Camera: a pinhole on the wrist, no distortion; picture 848 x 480 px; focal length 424.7 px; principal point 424.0 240.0 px. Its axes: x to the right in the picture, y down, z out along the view. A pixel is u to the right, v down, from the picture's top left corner.
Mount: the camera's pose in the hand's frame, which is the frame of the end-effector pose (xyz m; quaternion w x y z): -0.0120 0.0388 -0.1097 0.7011 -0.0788 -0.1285 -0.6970
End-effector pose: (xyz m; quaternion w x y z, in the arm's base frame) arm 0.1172 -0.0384 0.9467 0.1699 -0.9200 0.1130 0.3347
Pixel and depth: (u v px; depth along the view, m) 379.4 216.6 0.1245
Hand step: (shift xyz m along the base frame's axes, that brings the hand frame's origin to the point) -0.0515 -0.0755 -0.0062
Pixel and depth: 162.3 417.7 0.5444
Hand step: -0.2233 -0.3671 -0.4760
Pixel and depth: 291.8 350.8 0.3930
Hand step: -0.1767 -0.1627 -0.2759
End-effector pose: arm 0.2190 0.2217 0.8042 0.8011 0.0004 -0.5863 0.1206
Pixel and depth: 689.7 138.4 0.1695
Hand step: -0.0908 -0.0377 -0.0339
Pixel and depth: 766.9 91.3 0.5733
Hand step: -0.5495 -0.3627 -0.0309
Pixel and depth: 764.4 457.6 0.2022
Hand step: -0.0966 -0.0592 0.1226
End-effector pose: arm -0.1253 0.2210 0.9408 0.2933 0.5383 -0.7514 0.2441
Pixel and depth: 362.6 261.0 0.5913
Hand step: -0.3492 -0.1908 -0.3380
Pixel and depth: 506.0 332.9 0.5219
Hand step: -0.1826 -0.3048 -0.2610
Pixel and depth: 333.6 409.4 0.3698
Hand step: -0.2811 -0.1629 -0.0978
